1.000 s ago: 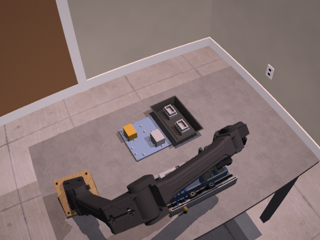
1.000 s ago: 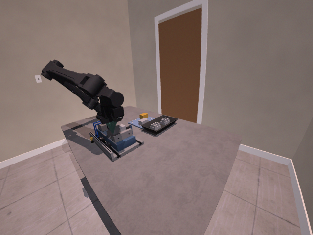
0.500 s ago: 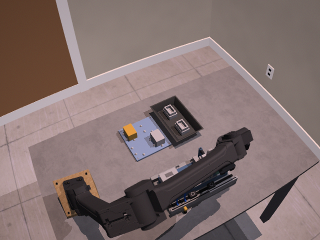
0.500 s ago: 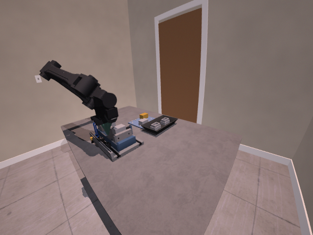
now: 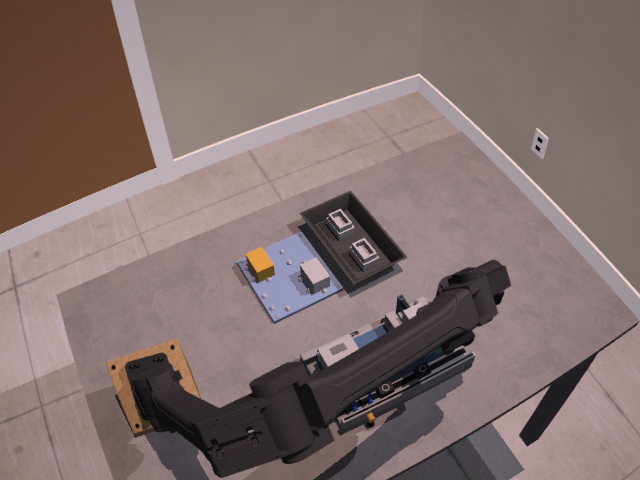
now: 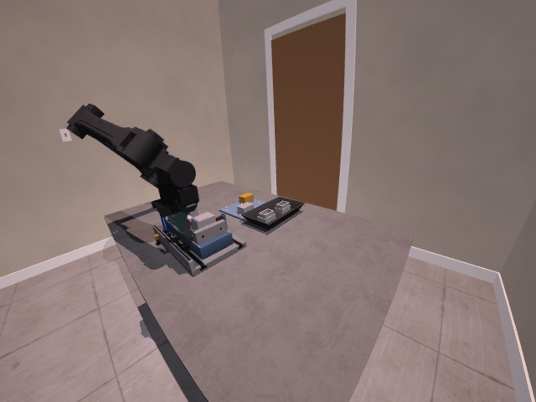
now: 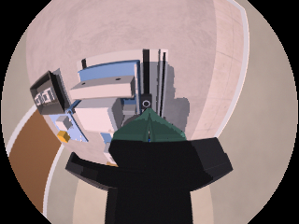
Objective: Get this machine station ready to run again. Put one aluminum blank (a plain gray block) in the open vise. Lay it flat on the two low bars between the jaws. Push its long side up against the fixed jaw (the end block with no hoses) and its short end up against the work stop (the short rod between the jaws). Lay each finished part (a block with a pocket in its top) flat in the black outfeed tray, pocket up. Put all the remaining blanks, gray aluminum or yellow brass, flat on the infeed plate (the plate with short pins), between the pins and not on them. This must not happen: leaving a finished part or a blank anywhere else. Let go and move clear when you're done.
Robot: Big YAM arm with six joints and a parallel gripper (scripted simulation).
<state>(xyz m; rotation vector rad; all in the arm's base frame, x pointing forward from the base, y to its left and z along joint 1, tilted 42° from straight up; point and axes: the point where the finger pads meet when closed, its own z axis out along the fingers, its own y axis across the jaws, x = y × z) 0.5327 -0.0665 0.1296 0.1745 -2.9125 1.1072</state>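
Now: hand 7 cm past the gray rail, 7 cm above it and 3 cm to the left of it. The rest, counted from my hand: yellow brass blank: 38 cm to the left, 24 cm behind, 8 cm below; then blue vise: 8 cm behind, 6 cm to the left, 6 cm below.
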